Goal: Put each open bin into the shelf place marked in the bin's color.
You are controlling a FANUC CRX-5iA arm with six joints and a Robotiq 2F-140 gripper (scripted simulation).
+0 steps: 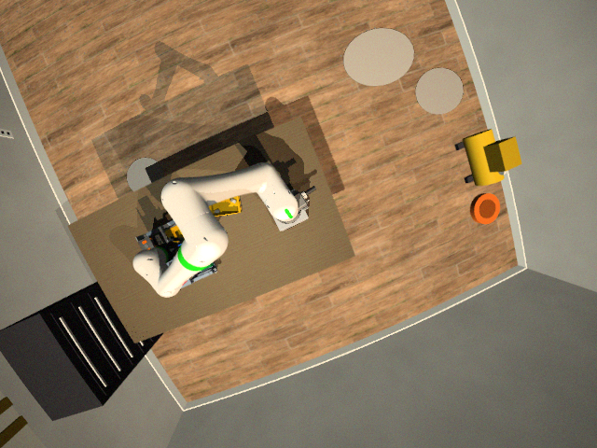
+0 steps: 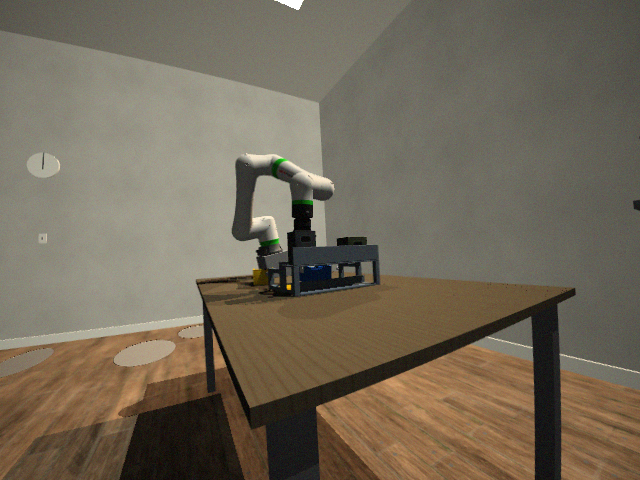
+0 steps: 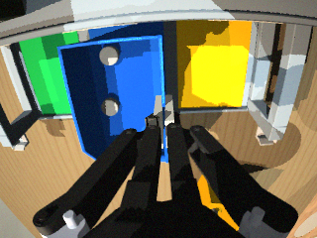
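The blue bin is 5 cm to the left of my hand and 4 cm below it. Round my hand: blue mark (8 cm below, 6 cm ahead, 4 cm to the left); green mark (15 cm to the left, 8 cm below, 8 cm ahead); yellow mark (8 cm to the right, 8 cm below, 5 cm ahead).
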